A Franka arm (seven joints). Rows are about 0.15 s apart.
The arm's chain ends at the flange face. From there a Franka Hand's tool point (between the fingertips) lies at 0.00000 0.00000 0.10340 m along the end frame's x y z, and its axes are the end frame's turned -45 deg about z.
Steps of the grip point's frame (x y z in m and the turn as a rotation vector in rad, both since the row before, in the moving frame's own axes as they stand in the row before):
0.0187 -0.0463 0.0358 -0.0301 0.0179 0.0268
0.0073 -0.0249 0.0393 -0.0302 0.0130 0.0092
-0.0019 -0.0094 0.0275 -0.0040 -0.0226 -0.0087
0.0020 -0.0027 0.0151 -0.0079 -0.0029 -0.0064
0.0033 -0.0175 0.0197 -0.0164 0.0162 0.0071
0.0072 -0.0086 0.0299 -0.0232 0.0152 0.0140
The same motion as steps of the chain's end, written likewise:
-0.0230 -0.0469 0.0359 -0.0086 0.0339 0.0268
-0.0156 -0.0240 0.0394 -0.0122 0.0305 0.0092
-0.0066 -0.0073 0.0275 -0.0188 -0.0132 -0.0087
-0.0009 -0.0041 0.0151 -0.0076 0.0035 -0.0064
-0.0124 -0.0147 0.0197 -0.0001 0.0231 0.0071
-0.0038 -0.0118 0.0299 -0.0057 0.0272 0.0140

